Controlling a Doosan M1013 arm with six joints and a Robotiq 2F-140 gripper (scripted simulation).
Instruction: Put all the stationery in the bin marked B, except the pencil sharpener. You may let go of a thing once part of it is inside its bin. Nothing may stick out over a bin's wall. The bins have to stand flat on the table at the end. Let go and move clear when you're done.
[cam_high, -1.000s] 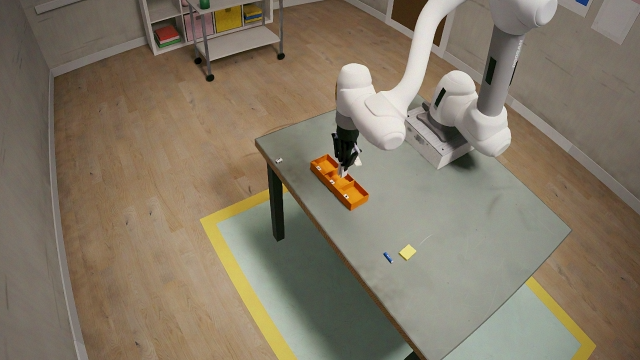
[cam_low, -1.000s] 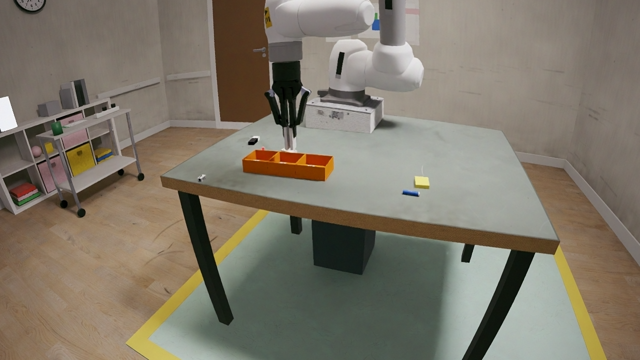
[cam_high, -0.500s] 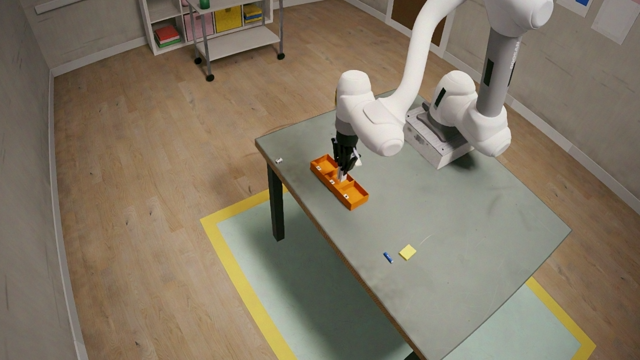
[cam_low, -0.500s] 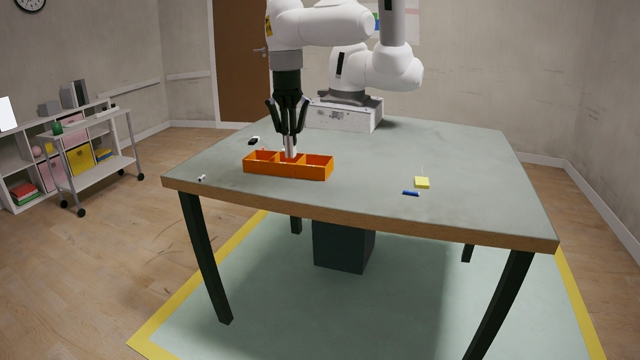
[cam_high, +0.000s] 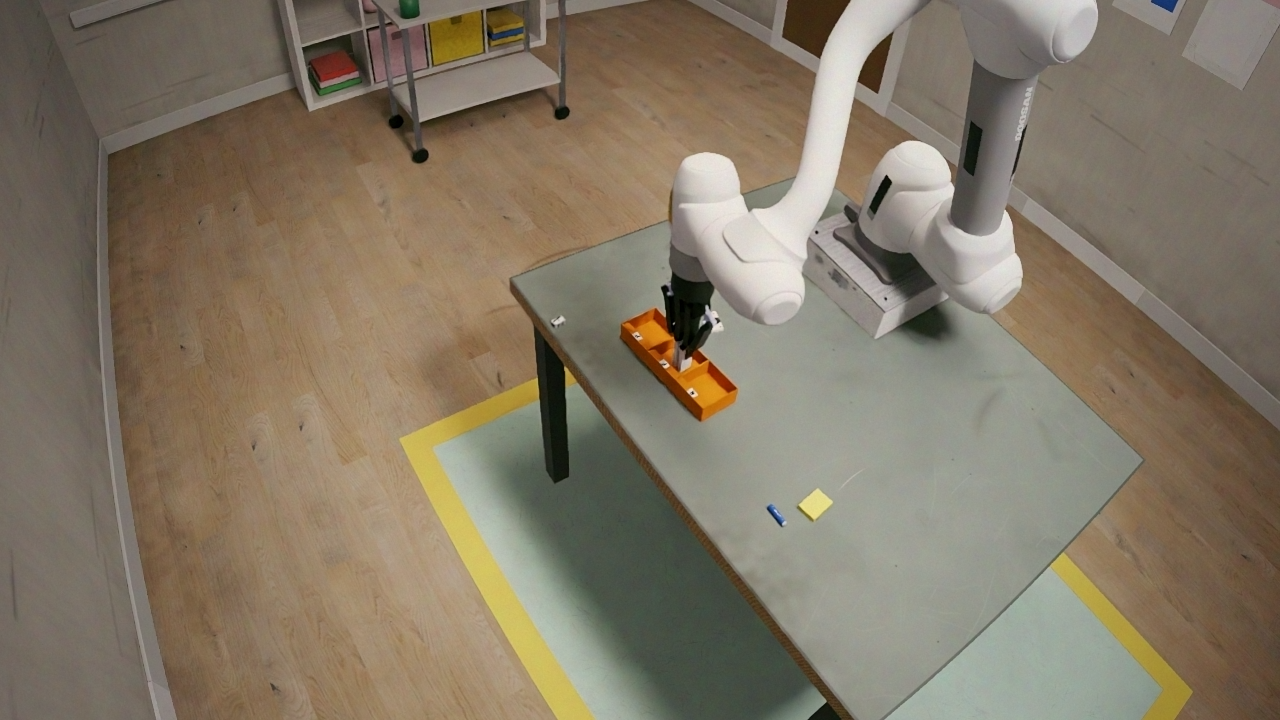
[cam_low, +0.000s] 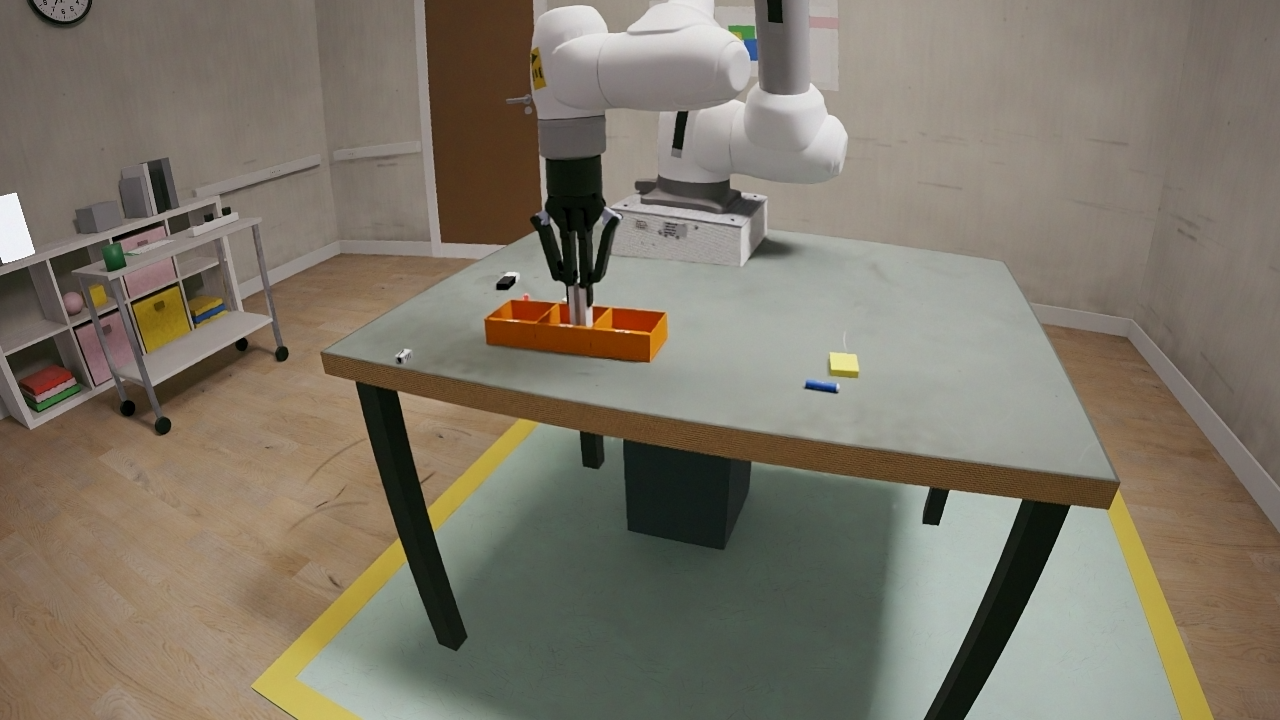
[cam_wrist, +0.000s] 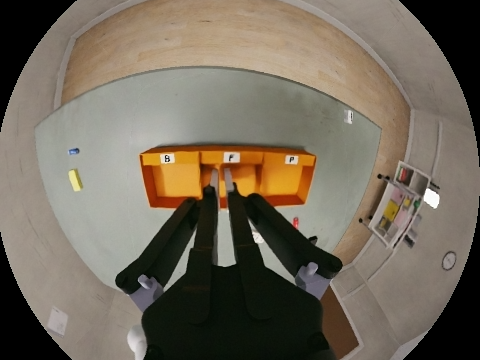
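Right now the orange bin is 1 cm to the right of my hand and 4 cm below it. From my hand the other things lie so: white pencil sharpener: 14 cm ahead, 23 cm to the right, 5 cm below; red piece: 11 cm behind, 17 cm to the right, 5 cm below; flat white piece: 14 cm behind, 7 cm to the right, 5 cm below.
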